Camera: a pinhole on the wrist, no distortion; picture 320 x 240 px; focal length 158.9 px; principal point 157.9 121.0 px. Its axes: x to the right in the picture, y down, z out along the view. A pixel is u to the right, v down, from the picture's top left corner.
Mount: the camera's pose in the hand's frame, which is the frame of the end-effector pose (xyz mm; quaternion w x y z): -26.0 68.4 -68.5 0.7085 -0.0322 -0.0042 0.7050
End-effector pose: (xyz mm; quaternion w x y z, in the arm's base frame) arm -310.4 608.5 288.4 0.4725 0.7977 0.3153 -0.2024
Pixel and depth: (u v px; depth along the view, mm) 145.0 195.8 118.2
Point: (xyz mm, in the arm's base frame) -330.4 517.2 360.6
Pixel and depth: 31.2 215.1 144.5
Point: -426.5 518.8 301.4
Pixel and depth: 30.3 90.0 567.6
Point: -538.9 294.6 -218.8
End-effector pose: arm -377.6 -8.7 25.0 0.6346 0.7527 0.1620 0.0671
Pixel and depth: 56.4 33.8 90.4
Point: -349.8 -29.4 31.9
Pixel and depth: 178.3 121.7 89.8
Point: -387.1 -50.0 106.0
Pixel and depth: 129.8 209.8 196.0
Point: -470.0 -177.2 58.5
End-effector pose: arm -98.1 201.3 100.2 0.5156 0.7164 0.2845 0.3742
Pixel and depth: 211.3 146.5 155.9
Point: -58.6 71.8 191.1
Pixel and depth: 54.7 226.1 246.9
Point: -67.2 -27.0 -59.6
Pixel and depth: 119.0 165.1 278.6
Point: 9.1 -5.3 43.4
